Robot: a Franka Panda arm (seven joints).
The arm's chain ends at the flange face. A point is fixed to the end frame.
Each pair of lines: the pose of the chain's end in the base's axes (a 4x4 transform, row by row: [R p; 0 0 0 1], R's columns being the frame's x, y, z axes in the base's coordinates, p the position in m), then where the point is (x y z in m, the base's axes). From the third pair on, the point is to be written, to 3 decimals.
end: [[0.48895 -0.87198 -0.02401 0.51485], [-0.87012 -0.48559 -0.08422 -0.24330], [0.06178 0.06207 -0.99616 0.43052], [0 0 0 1]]
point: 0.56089 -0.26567 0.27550
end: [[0.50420 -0.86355 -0.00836 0.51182], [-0.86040 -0.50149 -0.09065 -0.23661], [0.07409 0.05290 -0.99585 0.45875], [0 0 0 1]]
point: 0.56045 -0.25905 0.30454
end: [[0.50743 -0.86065 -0.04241 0.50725], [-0.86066 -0.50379 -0.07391 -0.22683], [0.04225 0.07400 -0.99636 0.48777], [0 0 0 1]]
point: 0.551 -0.247 0.332
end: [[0.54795 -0.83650 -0.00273 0.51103], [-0.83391 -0.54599 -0.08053 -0.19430], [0.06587 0.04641 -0.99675 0.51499], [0 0 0 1]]
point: 0.561 -0.213 0.361
